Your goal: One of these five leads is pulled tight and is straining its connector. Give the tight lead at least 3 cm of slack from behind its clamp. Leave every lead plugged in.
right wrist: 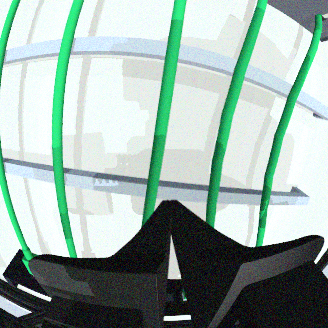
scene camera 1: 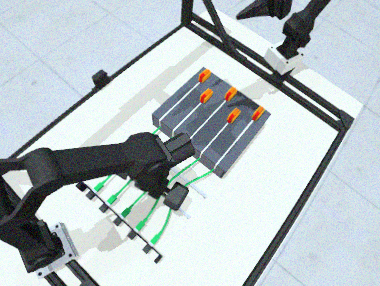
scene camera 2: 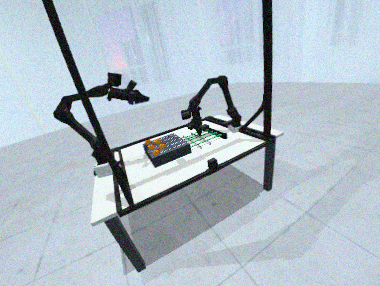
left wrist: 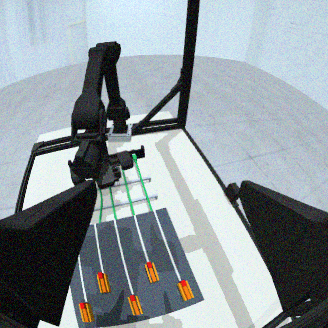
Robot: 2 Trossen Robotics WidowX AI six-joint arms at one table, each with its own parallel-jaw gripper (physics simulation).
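Seen in the pictures: left gripper, fingertip midpoint: [scene camera 1: 223,5] [scene camera 2: 149,99] [left wrist: 170,188]; right gripper, fingertip midpoint: [right wrist: 168,206] [scene camera 1: 153,190] [scene camera 2: 199,135]; left arm's base, link origin: [scene camera 1: 287,51] [scene camera 2: 103,161]; right arm's base, link origin: [scene camera 1: 48,249] [scene camera 2: 236,125] [left wrist: 120,128].
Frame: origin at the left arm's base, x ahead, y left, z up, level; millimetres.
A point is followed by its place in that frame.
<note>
Five green leads run from the dark grey block [scene camera 1: 230,136] {z -10, x 393, y 160 mm} [scene camera 2: 172,157] [left wrist: 155,240] {z -10, x 457, y 3 mm} to a black socket strip [scene camera 1: 159,258] {z -32, x 736, y 325 mm}. Orange clamps [scene camera 1: 204,76] {z 7, x 341, y -49 mm} [left wrist: 185,290] {z 13, x 334, y -55 mm} stand on the block's white lines. In the right wrist view the middle lead [right wrist: 162,125] {z -49, x 619, y 141 mm} looks nearly straight; the lead second from the right [right wrist: 225,120] {z -50, x 603, y 167 mm} and the rightmost lead [right wrist: 280,135] {z -50, x 592, y 204 mm} bend. My right gripper [right wrist: 168,206] {z -57, x 660, y 165 mm} [scene camera 2: 200,134] {z -57, x 660, y 165 mm} is shut, empty, its tips between the middle lead and the one right of it; both leads pass out of sight behind its fingers. My left gripper [left wrist: 170,188] {z 304, x 377, y -1 mm} [scene camera 2: 148,99] {z 304, x 377, y -1 mm} is open, high beyond the block's clamp end.
Two pale grey bars cross the leads, an upper bar [right wrist: 125,46] {z -55, x 590, y 108 mm} and a lower bar [right wrist: 282,197] {z -55, x 624, y 243 mm} nearer the right gripper. The right arm [scene camera 1: 85,160] {z 301, x 743, y 164 mm} covers part of the leads in scene camera 1. A black frame [scene camera 1: 300,185] edges the table.
</note>
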